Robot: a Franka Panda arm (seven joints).
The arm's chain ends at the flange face. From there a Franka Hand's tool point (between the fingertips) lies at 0.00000 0.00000 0.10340 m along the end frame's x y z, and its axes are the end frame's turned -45 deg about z.
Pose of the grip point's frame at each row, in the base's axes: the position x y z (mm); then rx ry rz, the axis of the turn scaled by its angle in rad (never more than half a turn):
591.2 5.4 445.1 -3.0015 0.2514 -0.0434
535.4 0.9 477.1 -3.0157 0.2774 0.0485
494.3 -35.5 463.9 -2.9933 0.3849 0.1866
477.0 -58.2 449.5 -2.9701 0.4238 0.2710
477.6 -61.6 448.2 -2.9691 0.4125 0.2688
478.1 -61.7 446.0 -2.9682 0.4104 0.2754
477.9 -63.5 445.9 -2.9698 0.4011 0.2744
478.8 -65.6 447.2 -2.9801 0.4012 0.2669
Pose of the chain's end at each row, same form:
587.1 -7.6 547.6 -2.6759 1.3804 0.0345
537.6 -11.0 579.8 -2.6970 1.4193 0.1109
505.3 -49.2 565.8 -2.6634 1.5270 0.2448
493.4 -73.9 550.4 -2.6445 1.5653 0.3328
493.9 -77.5 549.1 -2.6477 1.5540 0.3323
494.8 -77.7 546.8 -2.6491 1.5525 0.3390
494.6 -79.5 546.7 -2.6540 1.5442 0.3379
495.1 -80.5 548.2 -2.6617 1.5471 0.3252

